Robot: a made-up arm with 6 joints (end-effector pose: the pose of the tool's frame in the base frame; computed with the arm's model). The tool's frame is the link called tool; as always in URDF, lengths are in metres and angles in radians. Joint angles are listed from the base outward.
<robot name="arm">
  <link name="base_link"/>
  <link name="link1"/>
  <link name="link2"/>
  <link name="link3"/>
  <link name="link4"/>
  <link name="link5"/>
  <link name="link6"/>
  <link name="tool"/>
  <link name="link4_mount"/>
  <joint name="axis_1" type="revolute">
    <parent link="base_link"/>
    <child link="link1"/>
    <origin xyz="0.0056 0.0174 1.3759" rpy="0 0 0"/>
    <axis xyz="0 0 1"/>
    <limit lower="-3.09" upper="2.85"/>
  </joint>
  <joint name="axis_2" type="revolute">
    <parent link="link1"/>
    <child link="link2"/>
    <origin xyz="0.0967 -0.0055 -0.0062" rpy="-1.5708 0 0"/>
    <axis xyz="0 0 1"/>
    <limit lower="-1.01" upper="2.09"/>
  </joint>
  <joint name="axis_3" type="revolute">
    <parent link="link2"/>
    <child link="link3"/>
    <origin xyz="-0.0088 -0.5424 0.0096" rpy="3.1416 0 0"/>
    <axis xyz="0 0 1"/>
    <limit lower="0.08" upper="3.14"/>
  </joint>
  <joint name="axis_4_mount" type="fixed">
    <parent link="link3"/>
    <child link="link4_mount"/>
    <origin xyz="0.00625 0.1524 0.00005" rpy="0 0 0"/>
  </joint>
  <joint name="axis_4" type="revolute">
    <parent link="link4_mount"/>
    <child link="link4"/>
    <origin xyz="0.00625 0.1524 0.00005" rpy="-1.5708 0 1.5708"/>
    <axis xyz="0 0 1"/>
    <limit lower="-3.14" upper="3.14"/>
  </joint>
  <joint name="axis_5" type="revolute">
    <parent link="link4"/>
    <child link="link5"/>
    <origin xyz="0.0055 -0.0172 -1.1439" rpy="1.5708 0 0"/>
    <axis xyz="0 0 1"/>
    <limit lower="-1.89" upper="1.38"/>
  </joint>
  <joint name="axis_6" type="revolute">
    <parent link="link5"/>
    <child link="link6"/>
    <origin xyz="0.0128 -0.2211 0.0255" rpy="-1.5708 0 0"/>
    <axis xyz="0 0 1"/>
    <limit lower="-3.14" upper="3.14"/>
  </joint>
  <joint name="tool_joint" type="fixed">
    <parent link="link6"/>
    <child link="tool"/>
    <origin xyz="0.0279 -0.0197 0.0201" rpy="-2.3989 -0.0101 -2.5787"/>
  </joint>
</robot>
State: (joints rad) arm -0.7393 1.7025 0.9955 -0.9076 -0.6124 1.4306
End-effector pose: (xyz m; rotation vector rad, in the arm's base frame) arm 1.3828 -1.1621 0.6191 -0.3349 2.1260 -0.9697
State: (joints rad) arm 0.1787 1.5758 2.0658 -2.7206 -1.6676 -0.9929
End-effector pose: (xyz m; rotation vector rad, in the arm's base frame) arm 1.3950 0.4249 2.3151 0.9574 -1.5944 -2.1946
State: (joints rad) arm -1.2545 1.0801 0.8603 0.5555 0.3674 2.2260
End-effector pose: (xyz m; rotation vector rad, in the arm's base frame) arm 0.6572 -1.8342 1.7161 2.0383 -0.1251 1.8693
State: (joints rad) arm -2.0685 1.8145 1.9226 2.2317 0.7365 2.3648
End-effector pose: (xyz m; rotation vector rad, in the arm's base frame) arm -0.7895 -1.7066 1.6091 2.5835 0.4193 -0.3852
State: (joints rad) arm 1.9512 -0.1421 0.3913 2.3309 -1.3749 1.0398
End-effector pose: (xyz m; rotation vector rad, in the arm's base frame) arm -0.2081 0.8453 2.9241 -0.6386 -0.6121 -2.1058
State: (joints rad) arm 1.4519 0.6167 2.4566 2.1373 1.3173 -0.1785
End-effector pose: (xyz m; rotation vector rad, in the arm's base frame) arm -0.2270 -0.1041 2.8801 0.5829 -1.5809 -0.5676
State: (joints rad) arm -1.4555 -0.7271 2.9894 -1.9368 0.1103 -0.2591
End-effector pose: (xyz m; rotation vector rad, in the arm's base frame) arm -0.1716 1.2922 0.8506 -1.3685 -0.0248 0.2063
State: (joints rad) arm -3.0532 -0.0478 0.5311 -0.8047 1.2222 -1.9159
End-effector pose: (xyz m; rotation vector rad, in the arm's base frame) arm -0.8918 0.1141 2.9165 -0.0056 -0.8811 -0.9796
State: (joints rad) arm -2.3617 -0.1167 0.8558 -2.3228 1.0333 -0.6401
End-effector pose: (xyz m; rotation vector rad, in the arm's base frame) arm -0.4965 -0.3617 2.9989 0.9309 -1.4686 0.3471
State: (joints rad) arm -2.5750 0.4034 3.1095 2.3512 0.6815 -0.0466
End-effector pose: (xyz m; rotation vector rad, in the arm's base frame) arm 0.9082 0.3965 2.2017 1.0064 0.8878 0.2584
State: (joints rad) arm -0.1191 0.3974 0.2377 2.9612 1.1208 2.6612
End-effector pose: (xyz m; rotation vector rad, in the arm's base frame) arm 1.5494 -0.1176 1.7982 0.2775 2.7580 -0.8508
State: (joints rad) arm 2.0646 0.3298 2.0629 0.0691 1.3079 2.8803
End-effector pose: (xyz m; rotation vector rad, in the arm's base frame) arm 0.2078 -0.3607 3.0059 1.1421 0.9942 -1.7156
